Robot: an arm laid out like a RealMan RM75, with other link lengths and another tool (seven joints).
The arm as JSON. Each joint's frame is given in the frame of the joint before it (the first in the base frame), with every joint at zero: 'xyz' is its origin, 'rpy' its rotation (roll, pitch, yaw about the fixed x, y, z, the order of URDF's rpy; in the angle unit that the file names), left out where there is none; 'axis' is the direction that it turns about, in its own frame. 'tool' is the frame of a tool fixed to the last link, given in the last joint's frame.
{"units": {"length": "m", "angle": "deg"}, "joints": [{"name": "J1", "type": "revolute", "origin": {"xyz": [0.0, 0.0, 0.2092]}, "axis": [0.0, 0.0, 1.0]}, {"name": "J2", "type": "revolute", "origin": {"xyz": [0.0, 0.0, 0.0]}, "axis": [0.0, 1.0, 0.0]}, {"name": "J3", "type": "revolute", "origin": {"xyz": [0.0, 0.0, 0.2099]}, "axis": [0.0, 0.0, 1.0]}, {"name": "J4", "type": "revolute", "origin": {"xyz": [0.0, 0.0, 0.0]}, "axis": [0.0, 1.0, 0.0]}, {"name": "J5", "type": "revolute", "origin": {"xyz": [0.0, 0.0, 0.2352]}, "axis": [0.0, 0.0, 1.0]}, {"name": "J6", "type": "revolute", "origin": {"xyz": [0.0, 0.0, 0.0]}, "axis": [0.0, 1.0, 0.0]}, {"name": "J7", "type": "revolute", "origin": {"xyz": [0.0, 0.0, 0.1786]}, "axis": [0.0, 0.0, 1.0]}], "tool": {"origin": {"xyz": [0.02, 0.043, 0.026], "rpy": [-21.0, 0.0, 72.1]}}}
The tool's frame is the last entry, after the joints.
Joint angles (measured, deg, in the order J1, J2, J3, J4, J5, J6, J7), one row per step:
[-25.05 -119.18 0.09 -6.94 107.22 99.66 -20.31]
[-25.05 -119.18 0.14 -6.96 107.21 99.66 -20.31]
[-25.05 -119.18 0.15 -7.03 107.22 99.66 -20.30]
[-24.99 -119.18 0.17 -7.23 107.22 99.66 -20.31]
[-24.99 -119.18 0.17 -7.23 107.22 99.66 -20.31]
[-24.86 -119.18 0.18 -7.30 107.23 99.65 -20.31]
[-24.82 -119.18 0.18 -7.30 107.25 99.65 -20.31]
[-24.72 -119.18 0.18 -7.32 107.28 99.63 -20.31]
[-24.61 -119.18 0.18 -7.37 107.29 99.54 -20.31]
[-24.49 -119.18 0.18 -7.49 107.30 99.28 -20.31]
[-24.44 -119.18 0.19 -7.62 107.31 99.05 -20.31]
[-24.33 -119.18 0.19 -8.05 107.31 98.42 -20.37]
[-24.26 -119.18 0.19 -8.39 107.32 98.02 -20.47]
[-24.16 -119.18 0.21 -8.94 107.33 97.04 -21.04]
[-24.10 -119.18 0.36 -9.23 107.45 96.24 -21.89]
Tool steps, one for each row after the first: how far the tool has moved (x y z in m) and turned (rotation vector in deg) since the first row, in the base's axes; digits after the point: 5 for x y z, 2 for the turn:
[0.00007 -0.00012 -0.00014 -0.04 0.00 -0.02]
[0.00028 -0.00026 -0.00030 -0.08 -0.05 -0.03]
[0.00055 -0.00073 -0.00063 -0.19 -0.23 0.02]
[0.00055 -0.00073 -0.00063 -0.19 -0.23 0.02]
[0.00012 -0.00122 -0.00081 -0.23 -0.28 0.15]
[-0.00005 -0.00138 -0.00086 -0.25 -0.28 0.18]
[-0.00048 -0.00172 -0.00100 -0.29 -0.28 0.27]
[-0.00102 -0.00194 -0.00131 -0.35 -0.27 0.45]
[-0.00173 -0.00192 -0.00211 -0.51 -0.25 0.76]
[-0.00202 -0.00181 -0.00288 -0.67 -0.24 0.98]
[-0.00252 -0.00140 -0.00492 -1.14 -0.35 1.58]
[-0.00263 -0.00126 -0.00630 -1.51 -0.53 1.96]
[-0.00331 -0.00038 -0.00903 -2.54 -0.93 2.87]
[-0.00398 0.00001 -0.01138 -3.74 -1.31 3.53]

